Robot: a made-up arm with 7 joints.
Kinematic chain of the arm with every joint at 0, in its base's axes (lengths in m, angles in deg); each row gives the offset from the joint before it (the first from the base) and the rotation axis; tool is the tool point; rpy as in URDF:
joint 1: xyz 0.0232 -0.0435 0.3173 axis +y
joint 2: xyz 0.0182 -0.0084 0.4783 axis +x
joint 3: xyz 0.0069 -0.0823 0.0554 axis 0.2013 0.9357 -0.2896
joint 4: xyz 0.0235 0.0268 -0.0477 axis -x
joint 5: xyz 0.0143 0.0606 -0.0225 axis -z
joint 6: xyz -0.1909 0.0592 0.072 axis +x
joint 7: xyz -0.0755 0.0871 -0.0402 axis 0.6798 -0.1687 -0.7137
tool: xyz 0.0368 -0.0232 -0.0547 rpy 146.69 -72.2 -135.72
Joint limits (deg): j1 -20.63..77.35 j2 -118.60..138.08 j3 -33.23..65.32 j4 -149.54..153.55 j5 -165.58..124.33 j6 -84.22..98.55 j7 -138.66..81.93
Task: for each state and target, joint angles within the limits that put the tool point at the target. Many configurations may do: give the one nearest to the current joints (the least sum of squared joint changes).
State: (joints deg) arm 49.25 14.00 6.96 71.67 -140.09 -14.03 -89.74
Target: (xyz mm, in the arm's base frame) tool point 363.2 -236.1 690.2
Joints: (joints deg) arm 21.41 23.88 18.62 67.07 -142.79 -19.91 -90.01
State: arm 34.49 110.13 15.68 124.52 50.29 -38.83 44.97
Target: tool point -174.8 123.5 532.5
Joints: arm -11.95 104.29 25.66 131.87 48.26 -34.78 45.84
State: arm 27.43 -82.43 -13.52 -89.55 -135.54 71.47 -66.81
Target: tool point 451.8 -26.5 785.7
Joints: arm 13.51 -111.61 -33.23 -91.07 -165.58 56.67 -67.44
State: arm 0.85 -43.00 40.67 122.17 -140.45 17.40 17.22
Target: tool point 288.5 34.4 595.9
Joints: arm 20.41 -72.33 38.34 153.55 -134.88 48.98 20.30
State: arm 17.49 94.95 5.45 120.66 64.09 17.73 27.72
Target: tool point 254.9 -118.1 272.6
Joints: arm 42.75 65.51 -15.24 149.22 72.16 15.21 29.31
